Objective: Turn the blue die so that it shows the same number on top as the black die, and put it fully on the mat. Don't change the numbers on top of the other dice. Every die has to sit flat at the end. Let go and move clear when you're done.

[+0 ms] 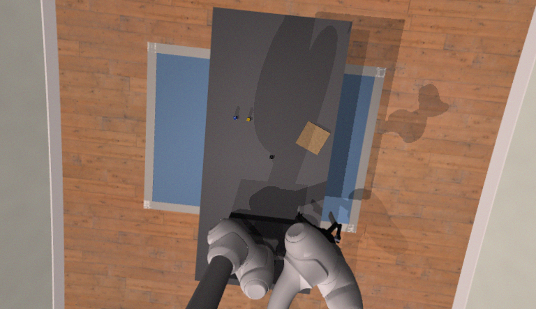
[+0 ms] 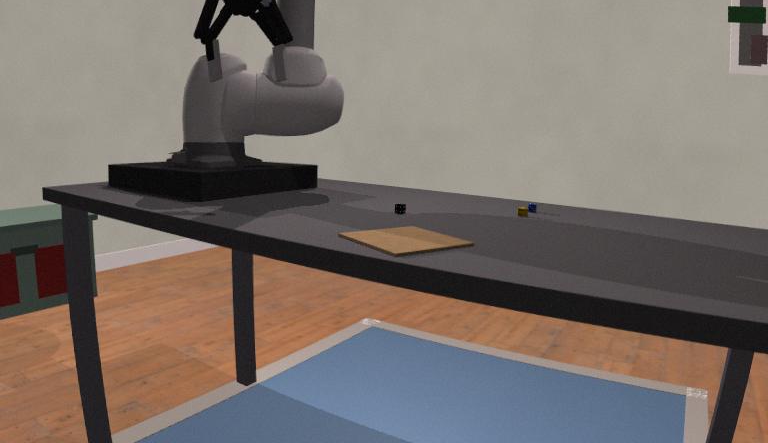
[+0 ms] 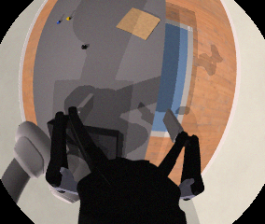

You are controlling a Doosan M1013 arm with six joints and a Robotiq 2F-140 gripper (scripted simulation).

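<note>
My hand is 160 mm short of the black die, 240 mm to the right of it and 240 mm above it. The rest, counted from my hand: yellow die 350 mm ahead, 400 mm to the left, 240 mm below; then blue die 340 mm ahead, 470 mm to the left, 240 mm below; then tan mat 310 mm ahead, 30 mm to the left, 240 mm below.
</note>
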